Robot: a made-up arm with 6 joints. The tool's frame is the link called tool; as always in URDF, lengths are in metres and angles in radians. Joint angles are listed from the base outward. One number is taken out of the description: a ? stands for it. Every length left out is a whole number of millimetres.
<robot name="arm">
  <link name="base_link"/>
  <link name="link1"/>
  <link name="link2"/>
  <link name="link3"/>
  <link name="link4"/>
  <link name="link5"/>
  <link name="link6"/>
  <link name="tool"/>
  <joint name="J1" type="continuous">
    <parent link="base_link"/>
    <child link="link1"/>
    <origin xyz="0 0 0.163" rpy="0 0 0"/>
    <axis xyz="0 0 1"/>
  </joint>
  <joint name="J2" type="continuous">
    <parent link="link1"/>
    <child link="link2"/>
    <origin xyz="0 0 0" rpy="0 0 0"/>
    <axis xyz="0 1 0"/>
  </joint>
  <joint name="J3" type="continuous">
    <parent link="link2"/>
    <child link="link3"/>
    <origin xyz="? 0 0.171" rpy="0 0 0"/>
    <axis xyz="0 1 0"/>
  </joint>
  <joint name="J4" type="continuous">
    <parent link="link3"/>
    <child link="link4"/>
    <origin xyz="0.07 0 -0.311" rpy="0 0 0"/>
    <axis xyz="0 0 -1"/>
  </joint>
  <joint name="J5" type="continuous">
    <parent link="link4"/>
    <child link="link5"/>
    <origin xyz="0 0 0" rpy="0 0 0"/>
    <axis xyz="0 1 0"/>
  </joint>
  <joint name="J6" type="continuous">
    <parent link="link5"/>
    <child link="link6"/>
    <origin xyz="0.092 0 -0.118" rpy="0 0 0"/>
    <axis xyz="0 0 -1"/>
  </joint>
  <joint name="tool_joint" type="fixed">
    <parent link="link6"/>
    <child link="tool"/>
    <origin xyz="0 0 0" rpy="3.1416 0 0"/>
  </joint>
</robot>
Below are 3 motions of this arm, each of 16 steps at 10 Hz.
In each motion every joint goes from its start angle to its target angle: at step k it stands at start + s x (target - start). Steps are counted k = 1, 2, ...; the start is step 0. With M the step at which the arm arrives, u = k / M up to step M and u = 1 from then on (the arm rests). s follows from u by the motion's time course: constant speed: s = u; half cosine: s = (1 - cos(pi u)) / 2; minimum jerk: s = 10 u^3 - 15 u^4 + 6 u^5.
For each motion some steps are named. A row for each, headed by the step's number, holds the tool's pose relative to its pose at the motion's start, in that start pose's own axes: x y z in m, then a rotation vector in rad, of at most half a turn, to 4 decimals.
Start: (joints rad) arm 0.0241 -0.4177 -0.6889 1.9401 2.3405 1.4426
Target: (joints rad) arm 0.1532 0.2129 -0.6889 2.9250 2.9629 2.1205
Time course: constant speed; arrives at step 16
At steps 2, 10, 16:
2: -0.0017 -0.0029 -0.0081 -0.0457 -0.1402 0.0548
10: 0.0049 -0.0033 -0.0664 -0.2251 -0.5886 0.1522
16: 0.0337 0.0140 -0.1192 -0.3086 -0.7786 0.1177

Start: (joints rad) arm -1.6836 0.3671 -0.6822 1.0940 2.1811 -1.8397
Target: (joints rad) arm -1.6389 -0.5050 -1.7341 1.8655 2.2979 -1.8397
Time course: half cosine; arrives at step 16
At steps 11, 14, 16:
11: 0.2936 -0.3396 0.1954 -0.0112 -0.5670 -1.4665
14: 0.2452 -0.4423 0.2925 0.1303 -0.7593 -1.7794
16: 0.2285 -0.4609 0.3121 0.1666 -0.8030 -1.8395

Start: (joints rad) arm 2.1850 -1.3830 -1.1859 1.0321 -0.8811 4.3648
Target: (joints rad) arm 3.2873 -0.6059 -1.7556 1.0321 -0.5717 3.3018
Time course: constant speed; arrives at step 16
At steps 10, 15, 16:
10: -0.0171 -0.2057 0.0423 0.6659 0.1294 -0.1694
15: 0.0325 -0.2988 -0.0005 0.9002 0.3964 -0.1791
16: 0.0472 -0.3127 -0.0130 0.9322 0.4615 -0.1733

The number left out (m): 0.032
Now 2 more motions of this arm.
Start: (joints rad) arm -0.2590 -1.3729 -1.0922 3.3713 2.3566 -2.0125
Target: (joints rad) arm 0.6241 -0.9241 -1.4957 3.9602 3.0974 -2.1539
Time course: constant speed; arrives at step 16
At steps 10, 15, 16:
10: 0.1073 0.0210 -0.0591 -0.0863 0.7332 -0.5905
15: 0.1270 -0.0002 -0.1110 -0.1909 0.9558 -0.9865
16: 0.1273 -0.0066 -0.1205 -0.2174 0.9853 -1.0708

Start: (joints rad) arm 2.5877 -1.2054 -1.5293 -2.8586 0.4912 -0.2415
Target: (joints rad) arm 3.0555 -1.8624 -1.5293 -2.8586 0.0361 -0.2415
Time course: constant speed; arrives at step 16
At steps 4, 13, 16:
4: -0.0738 -0.0056 -0.0104 -0.0186 -0.0391 0.1349
13: -0.2152 -0.0783 -0.0666 -0.0414 -0.1412 0.4190
16: -0.2491 -0.1165 -0.0949 -0.0418 -0.1790 0.5070

